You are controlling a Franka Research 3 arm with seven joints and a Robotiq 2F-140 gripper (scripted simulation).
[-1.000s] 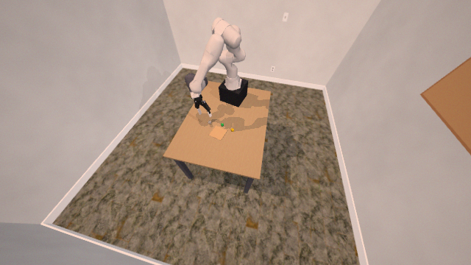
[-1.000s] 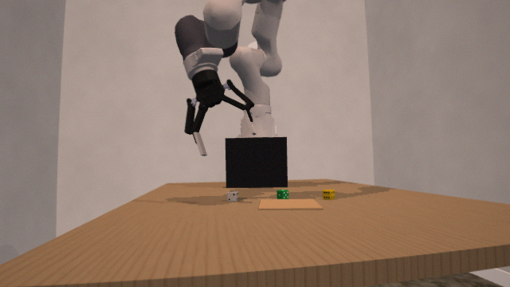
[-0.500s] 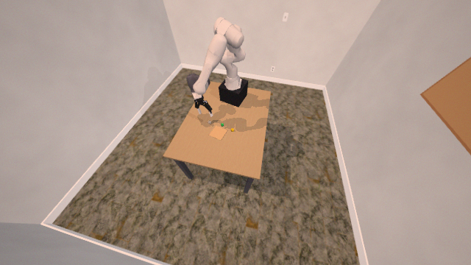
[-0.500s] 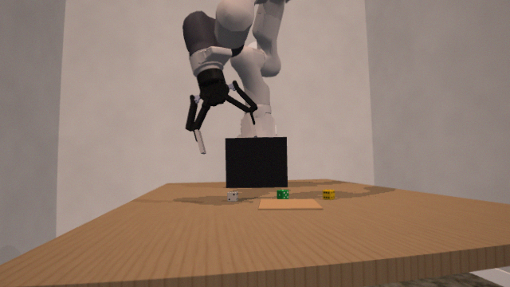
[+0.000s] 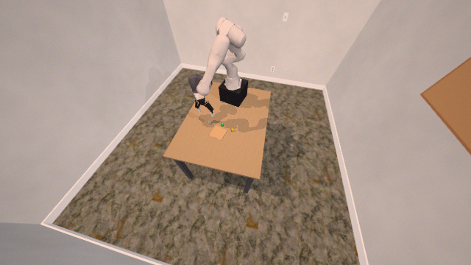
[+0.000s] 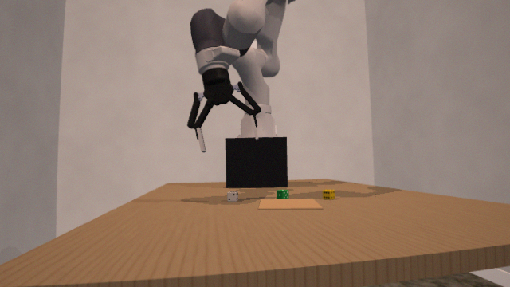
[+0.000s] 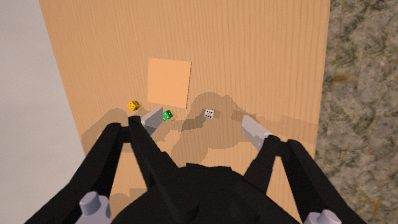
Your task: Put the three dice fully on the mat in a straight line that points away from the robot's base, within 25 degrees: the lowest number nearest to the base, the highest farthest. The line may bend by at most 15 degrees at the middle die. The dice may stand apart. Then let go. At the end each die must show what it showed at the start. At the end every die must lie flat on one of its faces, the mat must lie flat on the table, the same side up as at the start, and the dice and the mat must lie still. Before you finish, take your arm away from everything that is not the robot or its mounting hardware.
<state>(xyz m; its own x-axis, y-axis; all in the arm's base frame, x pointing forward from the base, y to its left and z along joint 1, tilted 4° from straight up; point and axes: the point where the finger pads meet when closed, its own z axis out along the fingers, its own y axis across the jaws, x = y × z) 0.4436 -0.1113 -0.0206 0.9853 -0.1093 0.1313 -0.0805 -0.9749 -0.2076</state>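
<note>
Right now my hand is 20 mm past the white die, 10 mm to the right of it and 150 mm above it. Also, from my hand: tan mat 70 mm ahead, 140 mm to the left, 160 mm below; then green die 40 mm behind, 150 mm to the left, 150 mm below; then yellow die 10 mm behind, 270 mm to the left, 150 mm below.
</note>
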